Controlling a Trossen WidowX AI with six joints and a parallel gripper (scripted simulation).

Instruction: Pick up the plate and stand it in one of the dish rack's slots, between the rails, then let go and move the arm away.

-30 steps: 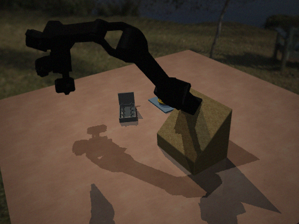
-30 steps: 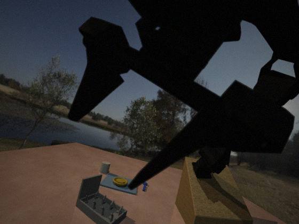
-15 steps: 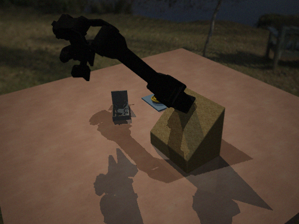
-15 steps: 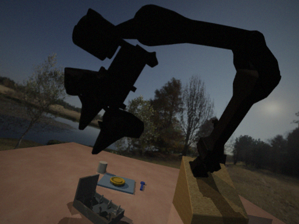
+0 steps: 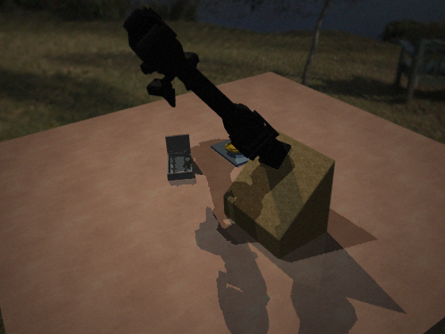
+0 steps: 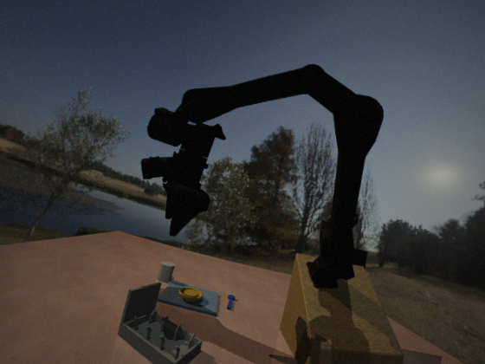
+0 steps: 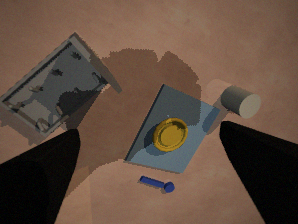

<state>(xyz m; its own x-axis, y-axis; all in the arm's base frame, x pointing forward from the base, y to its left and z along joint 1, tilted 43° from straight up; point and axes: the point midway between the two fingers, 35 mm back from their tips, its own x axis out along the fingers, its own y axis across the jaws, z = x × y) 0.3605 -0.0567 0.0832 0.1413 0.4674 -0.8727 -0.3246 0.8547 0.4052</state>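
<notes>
Now: the yellow plate 180 mm below my gripper tip, 130 mm to the right of it and 80 mm behind it. The rest, counted from my gripper tip: blue spoon (200 mm behind, 190 mm below, 160 mm to the right); then grey dish rack (170 mm below, 60 mm to the left, 40 mm behind); then pale cup (240 mm to the right, 170 mm below, 10 mm ahead).
</notes>
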